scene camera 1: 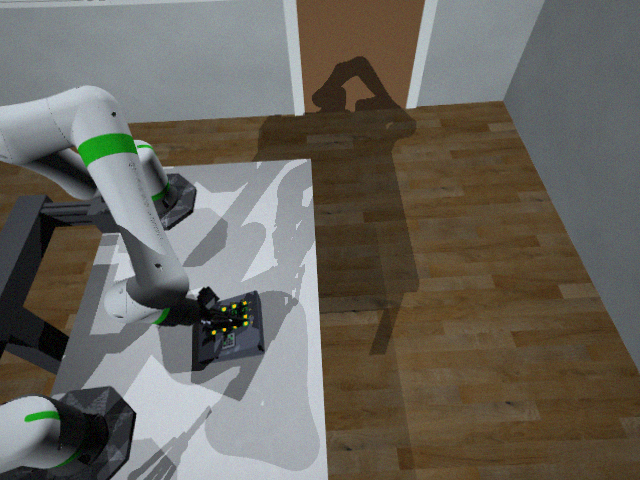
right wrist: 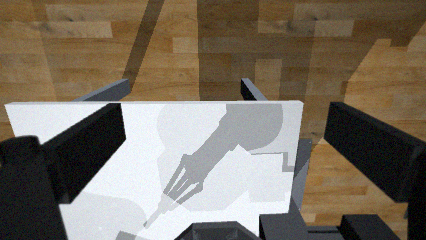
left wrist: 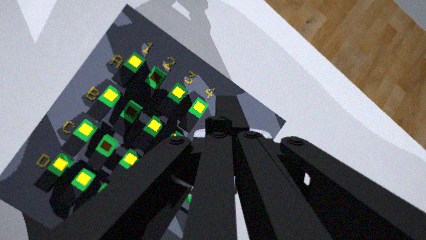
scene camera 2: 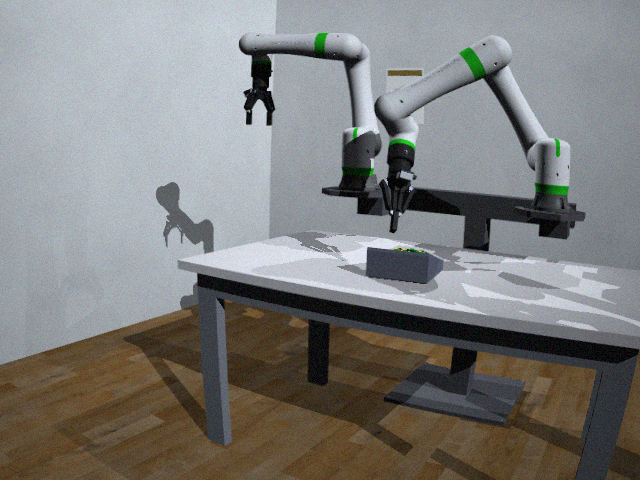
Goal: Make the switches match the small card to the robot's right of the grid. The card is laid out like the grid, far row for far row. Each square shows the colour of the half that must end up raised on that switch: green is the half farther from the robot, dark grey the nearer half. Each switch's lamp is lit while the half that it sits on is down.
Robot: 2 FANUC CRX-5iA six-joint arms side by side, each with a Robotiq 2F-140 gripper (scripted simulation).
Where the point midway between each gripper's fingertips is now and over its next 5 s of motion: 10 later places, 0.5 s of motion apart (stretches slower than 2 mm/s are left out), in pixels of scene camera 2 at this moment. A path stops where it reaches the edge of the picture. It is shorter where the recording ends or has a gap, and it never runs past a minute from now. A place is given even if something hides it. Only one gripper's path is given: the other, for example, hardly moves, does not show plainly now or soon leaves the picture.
My left gripper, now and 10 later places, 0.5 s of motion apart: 393, 231; 394, 229; 397, 227; 401, 224; 404, 221; 410, 217; 417, 212; 425, 208; 434, 202; 444, 196; 454, 188
